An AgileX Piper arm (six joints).
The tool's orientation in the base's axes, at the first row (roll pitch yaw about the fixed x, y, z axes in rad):
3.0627, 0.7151, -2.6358
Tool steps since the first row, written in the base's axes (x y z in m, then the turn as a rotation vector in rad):
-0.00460, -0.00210, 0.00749, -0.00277, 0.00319, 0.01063
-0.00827, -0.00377, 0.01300, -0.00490, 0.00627, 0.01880
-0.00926, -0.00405, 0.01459, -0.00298, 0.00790, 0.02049
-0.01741, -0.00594, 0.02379, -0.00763, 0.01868, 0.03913
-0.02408, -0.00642, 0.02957, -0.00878, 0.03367, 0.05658
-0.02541, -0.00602, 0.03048, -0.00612, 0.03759, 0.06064
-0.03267, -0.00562, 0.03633, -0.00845, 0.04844, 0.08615
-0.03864, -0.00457, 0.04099, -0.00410, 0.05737, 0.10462
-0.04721, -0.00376, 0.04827, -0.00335, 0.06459, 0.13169
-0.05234, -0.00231, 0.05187, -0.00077, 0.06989, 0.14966
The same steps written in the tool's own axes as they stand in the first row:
-0.00110, 0.00110, -0.00890, -0.00631, 0.00480, -0.00825
-0.00168, 0.00195, -0.01565, -0.01138, 0.00902, -0.01435
-0.00197, 0.00233, -0.01748, -0.01436, 0.00948, -0.01397
-0.00193, 0.00558, -0.02949, -0.02745, 0.02218, -0.02632
-0.00114, 0.00904, -0.03758, -0.04362, 0.03652, -0.03429
-0.00100, 0.01014, -0.03882, -0.04947, 0.03868, -0.03441
-0.00019, 0.01466, -0.04695, -0.06863, 0.05062, -0.05067
0.00032, 0.01898, -0.05323, -0.08688, 0.05699, -0.05881
0.00091, 0.02462, -0.06297, -0.10776, 0.06432, -0.07600
0.00140, 0.02878, -0.06786, -0.12319, 0.06851, -0.08610

